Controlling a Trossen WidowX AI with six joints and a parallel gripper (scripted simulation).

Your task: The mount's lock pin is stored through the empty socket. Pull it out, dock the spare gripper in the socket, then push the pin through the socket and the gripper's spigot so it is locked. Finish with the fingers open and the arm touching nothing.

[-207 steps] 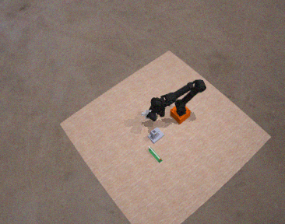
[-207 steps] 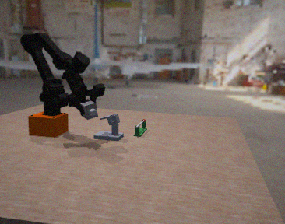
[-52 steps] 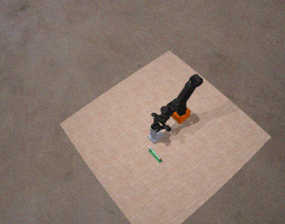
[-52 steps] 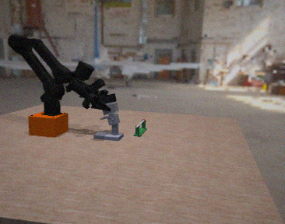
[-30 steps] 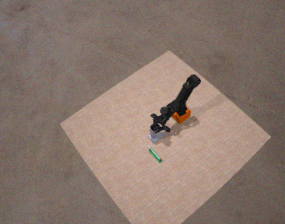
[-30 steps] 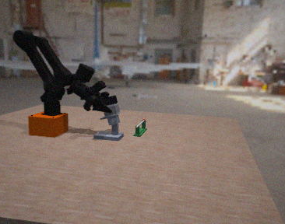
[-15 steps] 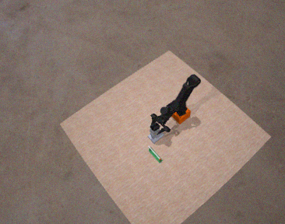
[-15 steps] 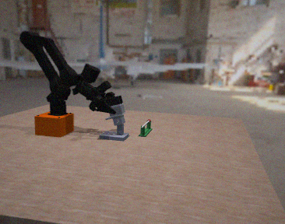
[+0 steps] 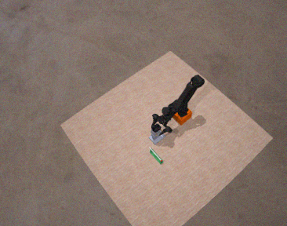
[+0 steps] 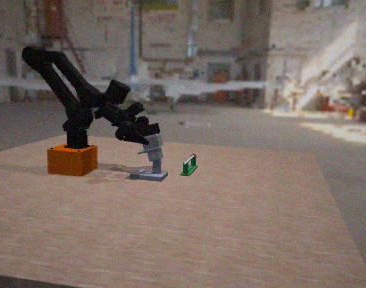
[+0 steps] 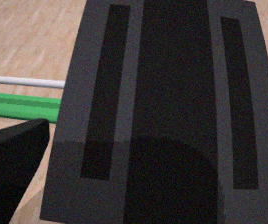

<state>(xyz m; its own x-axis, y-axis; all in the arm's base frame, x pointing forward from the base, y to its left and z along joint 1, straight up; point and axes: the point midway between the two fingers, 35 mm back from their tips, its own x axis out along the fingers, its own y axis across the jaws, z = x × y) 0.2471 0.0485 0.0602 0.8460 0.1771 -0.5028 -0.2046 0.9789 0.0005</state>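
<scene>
Now: the spare gripper right at my gripper tip. Round my gripper tip: green cradle: 7 cm ahead, 14 cm to the left, 10 cm below; then mount: 7 cm below.
</scene>
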